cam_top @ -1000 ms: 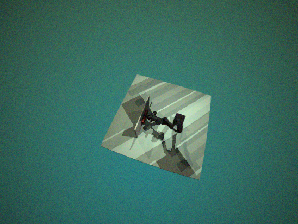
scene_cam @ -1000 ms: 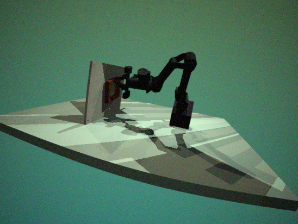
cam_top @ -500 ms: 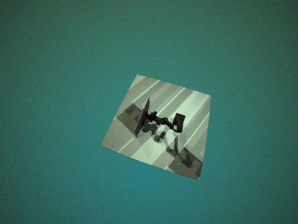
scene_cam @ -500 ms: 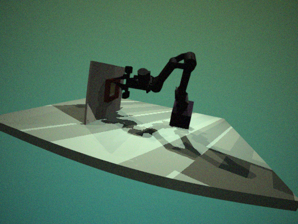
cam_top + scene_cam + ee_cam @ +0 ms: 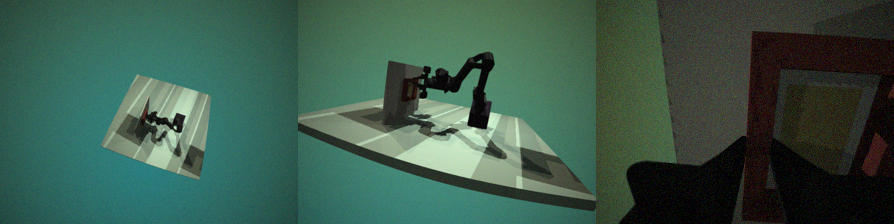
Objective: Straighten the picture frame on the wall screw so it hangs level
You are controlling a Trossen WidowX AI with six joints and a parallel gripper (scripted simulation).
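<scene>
Right now the red picture frame is 5 cm below my gripper tip and 1 cm ahead of it. The rest, counted from my gripper tip: grey wall panel: 7 cm below, 2 cm ahead.
</scene>
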